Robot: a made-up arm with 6 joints. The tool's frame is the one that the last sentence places. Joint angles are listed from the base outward.
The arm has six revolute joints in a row. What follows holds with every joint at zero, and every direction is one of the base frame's. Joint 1 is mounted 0.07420 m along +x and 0.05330 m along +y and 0.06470 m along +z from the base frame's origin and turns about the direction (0.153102, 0.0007, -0.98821). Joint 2 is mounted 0.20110 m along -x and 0.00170 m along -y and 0.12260 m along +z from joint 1 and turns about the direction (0.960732, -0.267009, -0.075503). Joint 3 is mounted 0.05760 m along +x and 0.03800 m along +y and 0.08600 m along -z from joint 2 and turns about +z. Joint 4 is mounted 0.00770 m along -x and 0.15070 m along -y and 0.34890 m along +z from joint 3 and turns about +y. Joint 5 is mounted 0.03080 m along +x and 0.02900 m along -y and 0.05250 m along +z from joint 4 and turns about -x. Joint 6 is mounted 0.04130 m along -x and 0.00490 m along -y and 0.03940 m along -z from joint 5 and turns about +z. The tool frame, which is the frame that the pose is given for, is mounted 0.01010 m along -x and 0.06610 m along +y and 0.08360 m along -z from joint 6; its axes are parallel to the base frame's.
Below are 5 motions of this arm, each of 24 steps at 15 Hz.
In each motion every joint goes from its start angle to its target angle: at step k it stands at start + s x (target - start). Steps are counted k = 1, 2, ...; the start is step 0. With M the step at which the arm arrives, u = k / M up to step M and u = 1 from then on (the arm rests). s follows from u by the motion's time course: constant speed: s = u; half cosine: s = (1 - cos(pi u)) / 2; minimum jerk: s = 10 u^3 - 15 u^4 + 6 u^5.
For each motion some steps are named. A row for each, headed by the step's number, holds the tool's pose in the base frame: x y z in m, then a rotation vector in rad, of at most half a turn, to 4 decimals.
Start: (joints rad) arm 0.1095 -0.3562 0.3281 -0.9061 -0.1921 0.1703
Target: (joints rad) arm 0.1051 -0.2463 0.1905 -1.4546 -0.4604 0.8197
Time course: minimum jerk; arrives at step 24
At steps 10, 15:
10: -0.0079 0.0700 0.3828 -0.0480 -0.9187 0.8182
15: -0.0121 0.0604 0.3802 -0.1329 -1.1750 1.0620

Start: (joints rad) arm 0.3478 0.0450 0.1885 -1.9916 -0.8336 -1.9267
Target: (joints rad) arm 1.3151 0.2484 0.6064 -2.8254 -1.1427 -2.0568
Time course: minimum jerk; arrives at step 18
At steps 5, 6, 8, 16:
5: -0.0832 0.0063 0.5103 1.8820 -0.8810 -0.5503
6: -0.0917 0.0117 0.5082 1.8980 -0.9536 -0.5040
8: -0.1113 0.0292 0.5008 1.9038 -1.1441 -0.3781
16: -0.1379 0.1129 0.4631 1.5672 -1.7395 0.0536

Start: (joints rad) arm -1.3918 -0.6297 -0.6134 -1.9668 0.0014 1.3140
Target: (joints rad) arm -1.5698 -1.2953 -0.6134 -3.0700 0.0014 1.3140
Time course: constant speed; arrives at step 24
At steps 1, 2, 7, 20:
1: -0.0006 -0.0095 0.4595 1.1615 2.2042 -1.5588
2: -0.0087 -0.0036 0.4607 1.1303 2.1931 -1.4912
7: -0.0547 0.0213 0.4605 0.9533 2.1181 -1.1731
20: -0.1937 0.0383 0.4062 0.3842 1.8026 -0.4860

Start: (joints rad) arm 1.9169 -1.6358 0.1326 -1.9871 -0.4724 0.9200
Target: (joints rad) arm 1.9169 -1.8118 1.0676 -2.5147 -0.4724 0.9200
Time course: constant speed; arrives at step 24
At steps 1, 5, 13, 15, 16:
1: 0.2306 -0.0088 0.1993 -0.5244 -0.0651 0.6478
5: 0.2350 -0.0152 0.1721 -0.4455 -0.2248 0.6808
13: 0.2473 -0.0155 0.1164 -0.2966 -0.5489 0.6870
15: 0.2509 -0.0130 0.1027 -0.2618 -0.6295 0.6757
16: 0.2528 -0.0114 0.0960 -0.2448 -0.6696 0.6682

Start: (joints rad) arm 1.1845 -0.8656 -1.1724 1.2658 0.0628 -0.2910
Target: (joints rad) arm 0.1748 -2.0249 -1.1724 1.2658 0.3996 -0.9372
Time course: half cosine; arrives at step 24
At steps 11, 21, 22, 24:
11: 0.0252 0.3975 0.2554 -0.7860 1.0962 -2.5459
21: -0.1850 0.3281 0.1371 -1.9003 0.0239 -2.3896
22: -0.1925 0.3218 0.1333 -1.9282 -0.0355 -2.3809
24: -0.1984 0.3165 0.1303 -1.9497 -0.0844 -2.3738

